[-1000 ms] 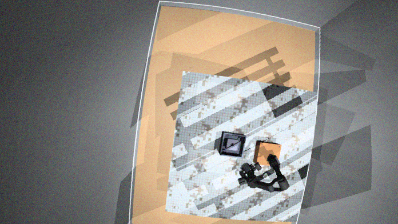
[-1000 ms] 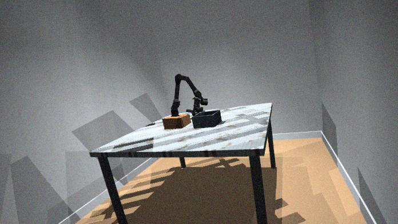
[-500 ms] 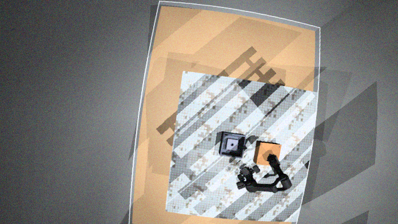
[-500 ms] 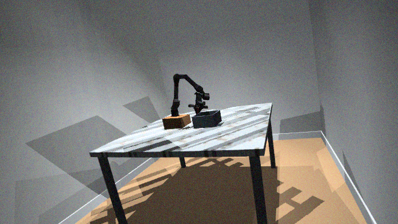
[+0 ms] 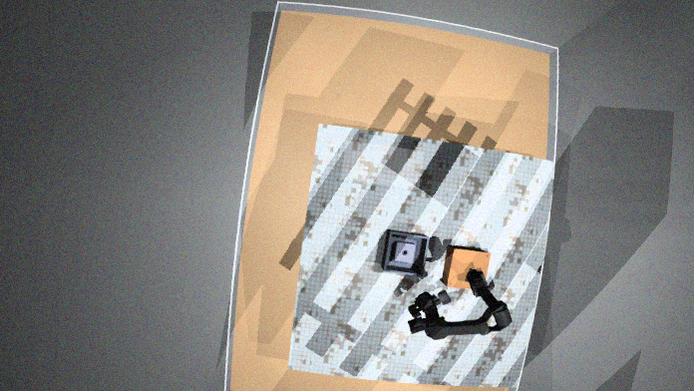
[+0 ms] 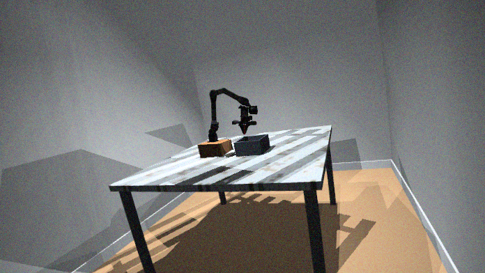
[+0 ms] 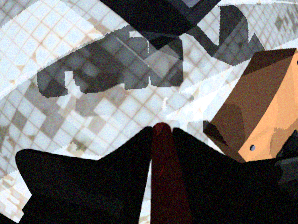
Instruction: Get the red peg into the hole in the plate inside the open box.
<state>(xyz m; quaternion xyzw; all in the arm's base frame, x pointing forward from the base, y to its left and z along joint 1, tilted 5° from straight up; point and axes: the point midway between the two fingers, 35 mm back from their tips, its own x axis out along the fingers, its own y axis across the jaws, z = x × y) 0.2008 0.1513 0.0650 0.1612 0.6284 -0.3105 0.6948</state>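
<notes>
The plate is 15 cm ahead of my gripper tip, 15 cm to the right of it and 6 cm below it. The rest, counted from my gripper tip: dark box: 15 cm ahead, 15 cm to the right, 8 cm below; then red peg: 1 cm to the left, 3 cm above.
</notes>
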